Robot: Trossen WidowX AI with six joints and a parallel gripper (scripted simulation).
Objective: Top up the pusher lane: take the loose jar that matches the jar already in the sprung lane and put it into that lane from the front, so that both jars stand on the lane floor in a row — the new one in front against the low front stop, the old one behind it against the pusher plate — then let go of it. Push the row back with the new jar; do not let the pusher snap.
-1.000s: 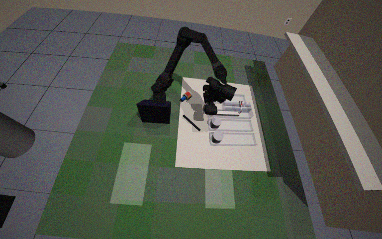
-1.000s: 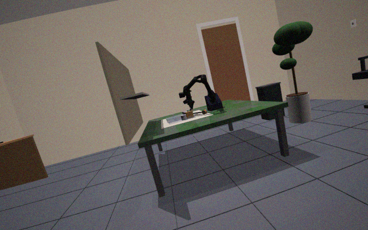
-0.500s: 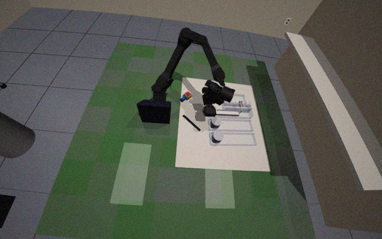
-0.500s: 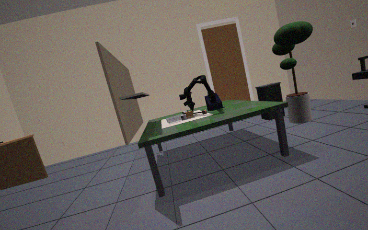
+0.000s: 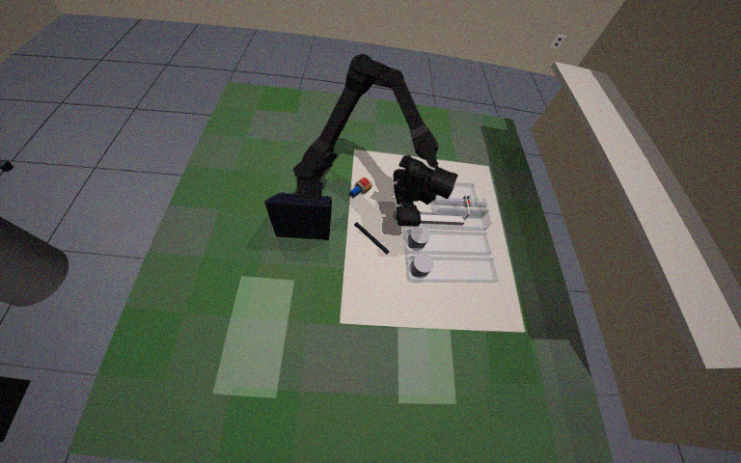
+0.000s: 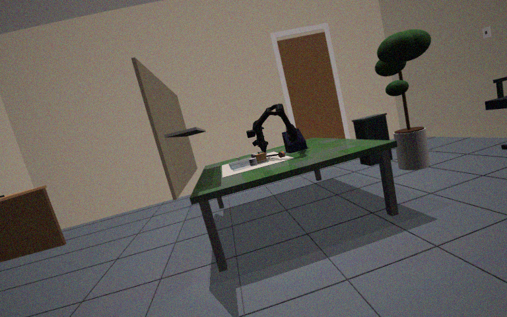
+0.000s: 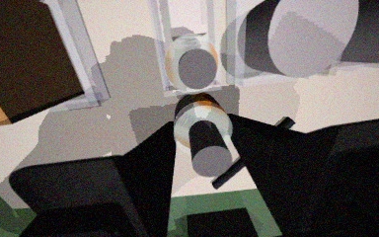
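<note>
Now: gripper tip 90 mm past the black stick, 70 mm to the left of it and 50 mm above it. Round my gripper tip: brown box 130 mm to the left, 60 mm ahead, 10 mm below; red-and-blue jar 120 mm behind, 110 mm to the left, 30 mm below; sprung lane 190 mm ahead, 30 mm to the left, 30 mm below.
</note>
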